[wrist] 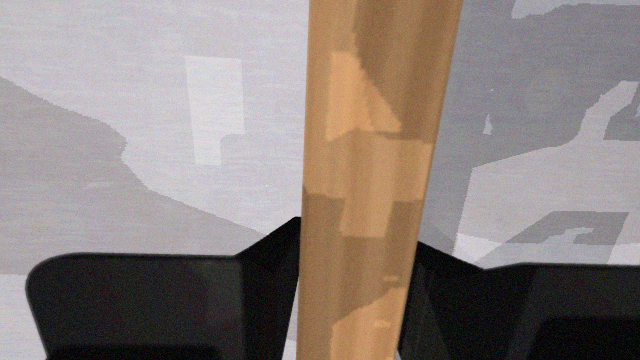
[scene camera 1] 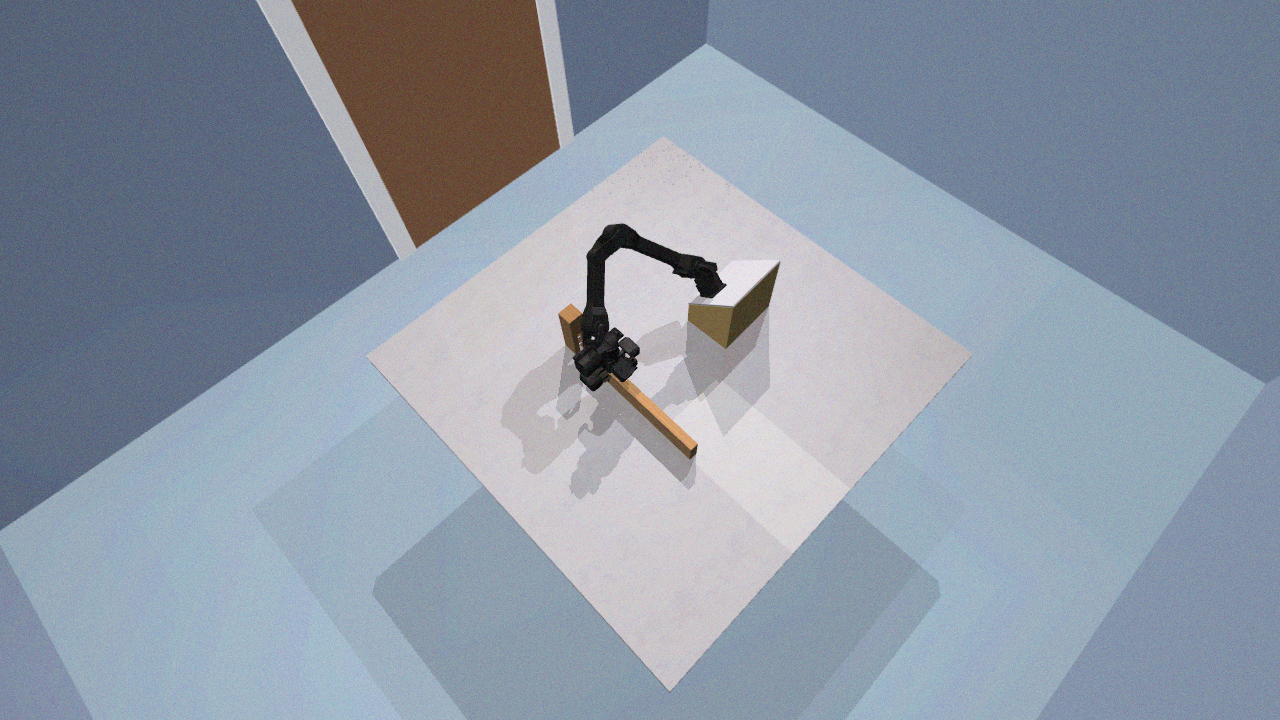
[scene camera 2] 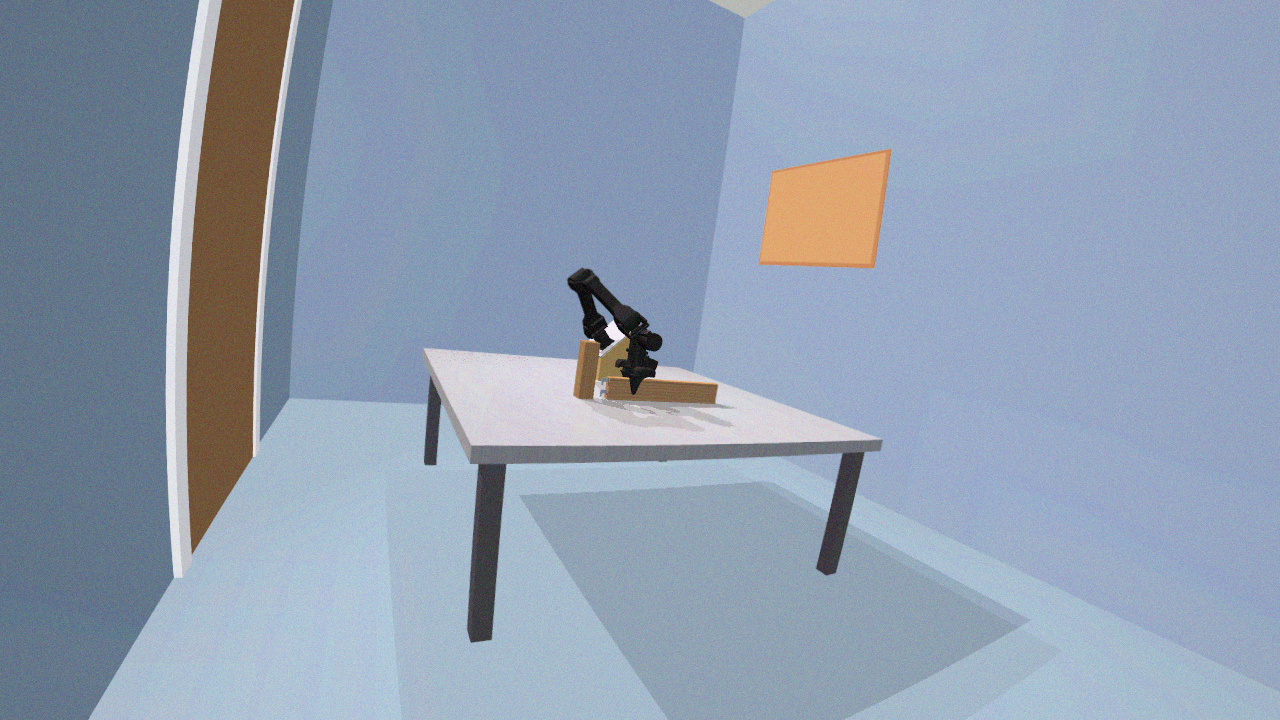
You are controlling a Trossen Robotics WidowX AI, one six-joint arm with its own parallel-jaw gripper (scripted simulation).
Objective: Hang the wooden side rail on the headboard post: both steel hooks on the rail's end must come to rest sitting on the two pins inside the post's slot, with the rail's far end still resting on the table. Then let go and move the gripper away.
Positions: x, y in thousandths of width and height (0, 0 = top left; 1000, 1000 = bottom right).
In view: my gripper (scene camera 1: 478, 523) and a wooden side rail (scene camera 2: 482, 540).
The wooden side rail shows as well in the wrist view (wrist: 587, 240) and in scene camera 1 (scene camera 1: 490, 541). My gripper shows as well in the wrist view (wrist: 520, 632) and in scene camera 2 (scene camera 2: 493, 547).
